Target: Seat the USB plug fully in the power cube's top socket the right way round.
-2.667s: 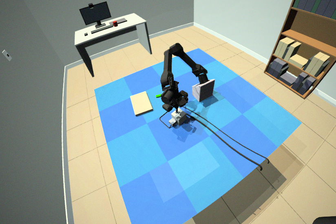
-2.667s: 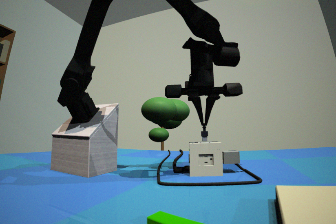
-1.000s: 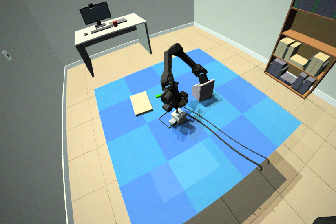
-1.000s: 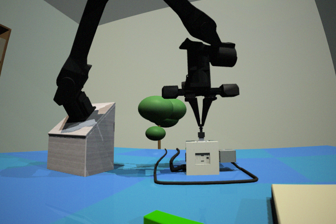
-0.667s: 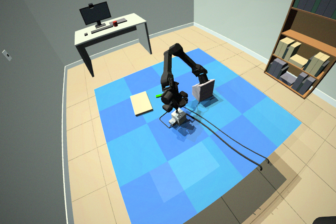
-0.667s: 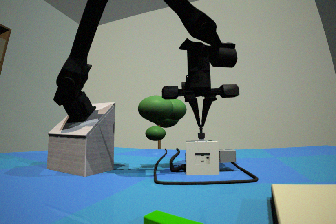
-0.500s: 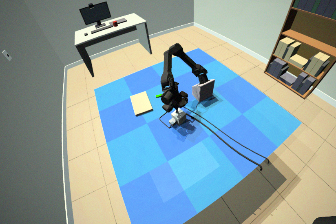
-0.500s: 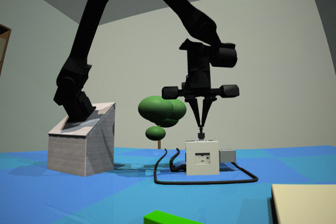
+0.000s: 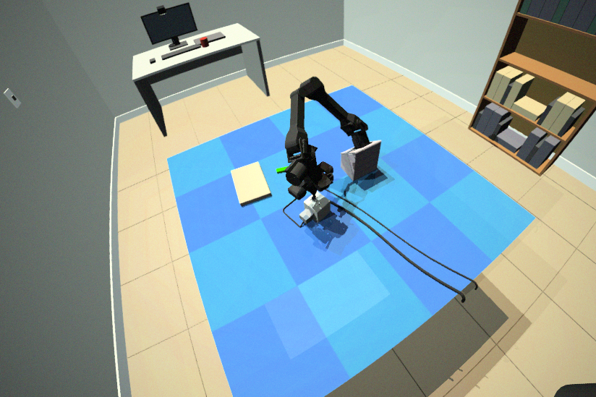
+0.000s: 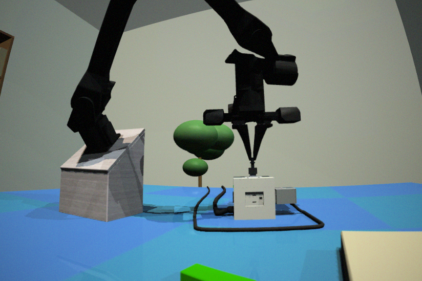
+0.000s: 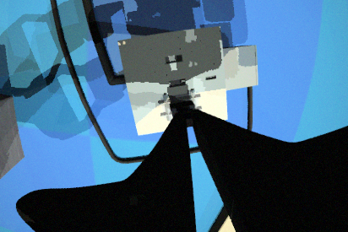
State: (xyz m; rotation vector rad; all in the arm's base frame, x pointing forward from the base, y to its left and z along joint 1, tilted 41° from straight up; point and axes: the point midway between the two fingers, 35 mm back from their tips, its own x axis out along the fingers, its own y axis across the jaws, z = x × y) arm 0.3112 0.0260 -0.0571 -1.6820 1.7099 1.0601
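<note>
Now: the black USB plug 20 mm below my gripper tip. From my gripper tip the other things lie so: green block: 280 mm to the right, 100 mm below, 10 mm behind; beige board: 300 mm to the right, 160 mm ahead, 100 mm below.
</note>
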